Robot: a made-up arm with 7 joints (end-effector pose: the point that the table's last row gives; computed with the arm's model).
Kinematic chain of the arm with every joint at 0, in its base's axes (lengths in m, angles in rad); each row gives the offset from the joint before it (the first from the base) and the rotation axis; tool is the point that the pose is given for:
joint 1: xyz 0 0 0.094 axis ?
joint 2: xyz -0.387 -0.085 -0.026 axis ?
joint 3: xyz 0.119 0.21 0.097 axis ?
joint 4: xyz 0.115 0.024 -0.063 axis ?
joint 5: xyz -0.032 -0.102 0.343 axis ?
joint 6: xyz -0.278 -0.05 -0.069 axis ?
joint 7: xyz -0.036 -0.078 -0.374 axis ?
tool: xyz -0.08 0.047 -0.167
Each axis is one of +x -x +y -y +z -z.
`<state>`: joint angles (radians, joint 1 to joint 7).
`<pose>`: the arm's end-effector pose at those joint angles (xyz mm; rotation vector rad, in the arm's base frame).
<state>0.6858 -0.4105 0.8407 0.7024 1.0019 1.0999 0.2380</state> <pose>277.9 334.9 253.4 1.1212 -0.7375 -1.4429</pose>
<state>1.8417 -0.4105 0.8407 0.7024 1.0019 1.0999 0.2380</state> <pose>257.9 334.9 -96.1 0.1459 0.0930 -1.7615</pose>
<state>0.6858 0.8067 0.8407 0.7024 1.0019 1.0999 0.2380</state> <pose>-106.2 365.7 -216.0 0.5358 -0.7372 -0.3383</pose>
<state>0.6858 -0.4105 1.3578 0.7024 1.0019 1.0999 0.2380</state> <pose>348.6 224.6 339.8 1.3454 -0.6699 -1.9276</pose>
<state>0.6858 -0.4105 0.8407 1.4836 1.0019 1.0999 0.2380</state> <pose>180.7 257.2 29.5 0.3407 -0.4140 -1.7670</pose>
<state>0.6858 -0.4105 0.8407 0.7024 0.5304 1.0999 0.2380</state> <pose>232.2 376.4 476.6 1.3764 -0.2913 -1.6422</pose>
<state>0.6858 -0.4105 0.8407 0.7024 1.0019 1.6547 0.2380</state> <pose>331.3 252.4 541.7 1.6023 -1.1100 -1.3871</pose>
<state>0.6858 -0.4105 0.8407 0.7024 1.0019 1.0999 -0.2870</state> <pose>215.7 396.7 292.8 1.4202 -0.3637 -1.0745</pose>
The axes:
joint 1: +y
joint 2: -x
joint 3: +x
joint 4: -z
joint 5: -y
joint 6: +x
joint 7: -y

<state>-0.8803 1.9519 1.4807 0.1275 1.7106 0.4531 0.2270</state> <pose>477.4 -58.6 274.5 -0.4124 -2.6200 0.7448</pose>
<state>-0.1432 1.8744 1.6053 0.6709 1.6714 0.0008 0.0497</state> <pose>238.0 -551.1 -35.6 -0.7676 -1.8625 -0.3345</pose>
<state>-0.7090 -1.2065 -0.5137 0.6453 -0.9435 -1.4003 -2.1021</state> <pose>-883.1 -522.2 127.3 -0.6589 2.3135 -0.3035</pose>
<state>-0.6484 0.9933 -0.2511 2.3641 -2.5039 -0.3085 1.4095</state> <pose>-18.1 990.3 -268.4 0.8334 -1.2013 -1.4191</pose>
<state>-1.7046 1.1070 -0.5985 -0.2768 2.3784 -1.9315 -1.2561</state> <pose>-225.2 20.0 300.4 -0.0490 2.5652 1.1132</pose>
